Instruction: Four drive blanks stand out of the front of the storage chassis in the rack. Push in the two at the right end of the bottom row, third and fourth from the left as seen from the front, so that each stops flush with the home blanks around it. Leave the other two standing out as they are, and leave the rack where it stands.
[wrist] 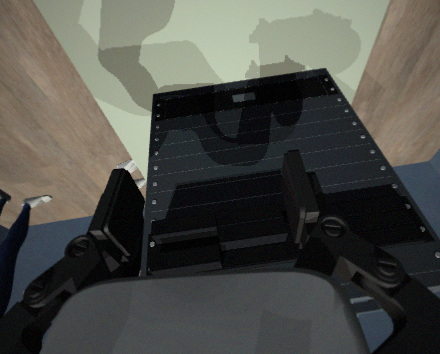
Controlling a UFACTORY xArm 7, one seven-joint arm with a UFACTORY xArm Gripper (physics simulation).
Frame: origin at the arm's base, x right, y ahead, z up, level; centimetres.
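Seen in the pictures: gripper, fingertip midpoint: (207, 176).
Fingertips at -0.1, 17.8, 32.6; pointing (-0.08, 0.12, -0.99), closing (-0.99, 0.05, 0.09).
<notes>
Offsets run from my fingertips to a thing's middle, as dx, dy, dz. Level surfaces: height alone.
The rack {-5.8, +45.9, -26.5} (240, 145) shows its dark front, with screws along both side edges. The storage chassis (370, 212) is a darker band low in the rack, partly behind the right finger and the gripper body. In its left half, dark block shapes stand out with paler edges: one block {+9.5, +31.4, -10.5} (185, 234) at the left, one block {-1.5, +32.4, -7.7} (254, 241) right of it, and a lower block {+9.5, +31.4, -4.8} (187, 261) at the left. Shadow and the gripper hide the rest, so I cannot tell all four drive blanks apart. My gripper (207, 176) is open and empty, its fingers spread across the view of the rack front above the blocks.
Wooden surfaces (55, 110) (405, 85) flank the rack at left and right. A pale green surface {dz -56.3} (210, 20) with arm-shaped shadows lies beyond its top edge. Blue surfaces show at both lower sides. Pale metal tips (39, 201) (127, 166) show at the left.
</notes>
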